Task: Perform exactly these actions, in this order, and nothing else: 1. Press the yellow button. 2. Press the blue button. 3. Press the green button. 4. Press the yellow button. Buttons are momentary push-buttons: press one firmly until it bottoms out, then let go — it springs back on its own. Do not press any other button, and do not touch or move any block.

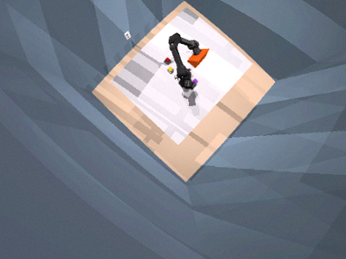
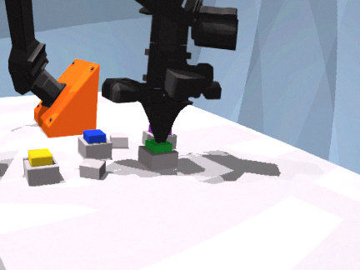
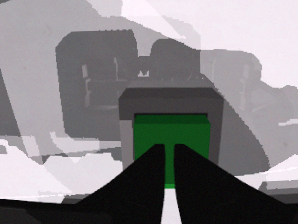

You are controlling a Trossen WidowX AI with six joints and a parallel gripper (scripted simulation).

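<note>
My gripper tip is now 10 mm above the green button. Round my gripper tip: purple button 70 mm behind, 60 mm to the left, 10 mm below; then blue button 90 mm behind, 70 mm to the right, 10 mm below; then small grey block 10 mm behind, 120 mm to the right, 30 mm below.
</note>
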